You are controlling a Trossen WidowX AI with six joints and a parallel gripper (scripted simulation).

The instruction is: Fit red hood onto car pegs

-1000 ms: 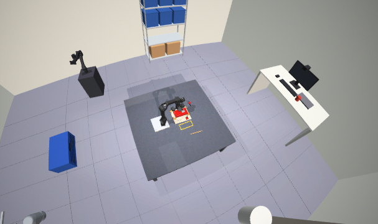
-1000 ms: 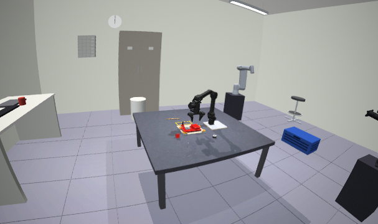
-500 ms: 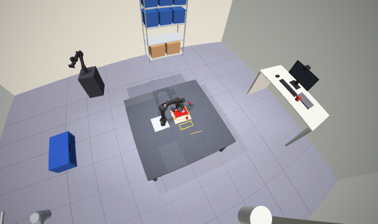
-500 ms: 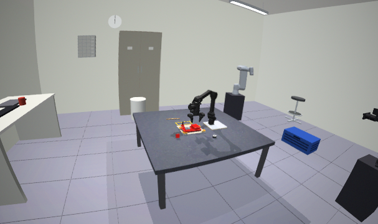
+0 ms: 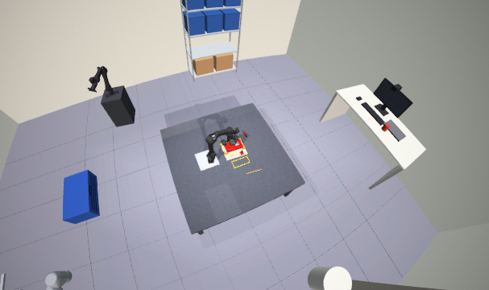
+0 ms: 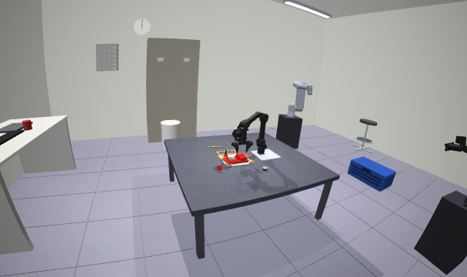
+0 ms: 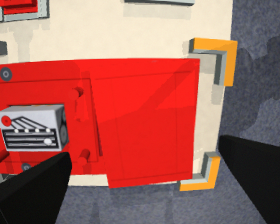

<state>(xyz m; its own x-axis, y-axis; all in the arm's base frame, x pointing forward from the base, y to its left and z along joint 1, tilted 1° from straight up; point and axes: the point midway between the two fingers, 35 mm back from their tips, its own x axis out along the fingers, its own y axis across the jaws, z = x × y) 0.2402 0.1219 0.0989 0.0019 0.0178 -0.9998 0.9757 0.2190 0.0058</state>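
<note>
My gripper tip is 4 cm above the red hood. From my gripper tip the other things lie so: cream jig 6 cm below, 5 cm ahead, 1 cm to the right; then grey engine block 9 cm ahead, 5 cm below, 2 cm to the left; then grey disc 20 cm to the left, 15 cm behind, 7 cm below.
</note>
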